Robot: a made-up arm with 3 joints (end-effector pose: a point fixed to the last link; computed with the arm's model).
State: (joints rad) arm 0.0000 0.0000 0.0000
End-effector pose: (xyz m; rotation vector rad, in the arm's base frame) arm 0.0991 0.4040 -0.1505 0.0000 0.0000 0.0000
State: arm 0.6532 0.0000 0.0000
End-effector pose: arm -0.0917 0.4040 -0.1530 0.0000 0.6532 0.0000
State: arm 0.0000 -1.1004 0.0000
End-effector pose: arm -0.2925 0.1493 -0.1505 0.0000 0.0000 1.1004
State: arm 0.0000 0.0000 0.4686
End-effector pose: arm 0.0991 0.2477 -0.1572 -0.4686 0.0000 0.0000
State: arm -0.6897 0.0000 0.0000
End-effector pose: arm 0.2549 0.4040 -0.0234 0.0000 -0.6897 0.0000
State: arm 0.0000 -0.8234 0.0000
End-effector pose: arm -0.2246 0.2523 -0.1505 0.0000 0.0000 0.8234
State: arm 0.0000 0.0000 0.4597
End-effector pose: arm 0.0991 0.2506 -0.1577 -0.4597 0.0000 0.0000
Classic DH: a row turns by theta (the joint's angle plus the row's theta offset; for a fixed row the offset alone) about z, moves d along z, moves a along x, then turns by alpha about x. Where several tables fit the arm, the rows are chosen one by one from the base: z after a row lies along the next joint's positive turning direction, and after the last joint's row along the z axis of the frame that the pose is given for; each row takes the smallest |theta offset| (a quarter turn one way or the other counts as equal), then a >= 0, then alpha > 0; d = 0 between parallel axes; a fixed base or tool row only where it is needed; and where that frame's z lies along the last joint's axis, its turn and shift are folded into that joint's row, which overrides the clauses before.
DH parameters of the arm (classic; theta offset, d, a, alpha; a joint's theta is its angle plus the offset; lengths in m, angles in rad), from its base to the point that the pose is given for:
base (fixed): 0 0.1299 0 -1.5708
joint 1: 0 -0.0425 0.1109 -1.5708
joint 2: -1.5708 -0.0437 0.3544 1.5708
joint 3: 0 0.0118 0.0921 1.5708
tool (fixed): -1.5708 -0.3241 0 0

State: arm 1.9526 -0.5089 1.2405
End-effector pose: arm -0.1612 0.0196 0.1270 -0.3423 1.3434 1.3675
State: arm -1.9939 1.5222 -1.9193
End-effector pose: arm -0.5224 -0.0002 0.7031 -1.7825 1.7860 -0.7715
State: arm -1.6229 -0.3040 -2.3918
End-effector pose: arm -0.3405 0.4385 0.0597 1.5351 -0.4284 1.8257
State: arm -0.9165 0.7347 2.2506
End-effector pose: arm -0.0592 -0.0016 0.3416 -1.6581 0.2722 -1.2345
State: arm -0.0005 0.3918 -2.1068
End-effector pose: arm 0.3236 0.5036 0.4185 2.0752 -0.4121 -0.2338
